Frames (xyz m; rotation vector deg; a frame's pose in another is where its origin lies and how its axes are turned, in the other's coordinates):
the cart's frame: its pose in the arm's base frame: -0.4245 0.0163 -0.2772 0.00 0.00 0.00
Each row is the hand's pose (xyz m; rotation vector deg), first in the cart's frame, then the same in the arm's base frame.
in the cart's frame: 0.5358 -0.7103 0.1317 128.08 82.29 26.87
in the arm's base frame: 0.1113 -0.6940 -0.1455 128.08 82.29 26.87
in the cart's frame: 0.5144 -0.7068 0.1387 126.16 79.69 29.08
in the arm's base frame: 0.0899 -0.6905 -0.1385 126.16 79.69 29.08
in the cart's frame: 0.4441 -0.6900 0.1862 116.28 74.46 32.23
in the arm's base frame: 0.0196 -0.6737 -0.0910 116.28 74.46 32.23
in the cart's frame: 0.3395 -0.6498 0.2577 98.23 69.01 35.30
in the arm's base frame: -0.0850 -0.6335 -0.0195 98.23 69.01 35.30
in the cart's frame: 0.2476 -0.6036 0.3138 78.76 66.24 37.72
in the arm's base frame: -0.1769 -0.5873 0.0366 78.76 66.24 37.72
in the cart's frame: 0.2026 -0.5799 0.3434 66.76 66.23 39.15
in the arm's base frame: -0.2219 -0.5636 0.0662 66.76 66.23 39.15
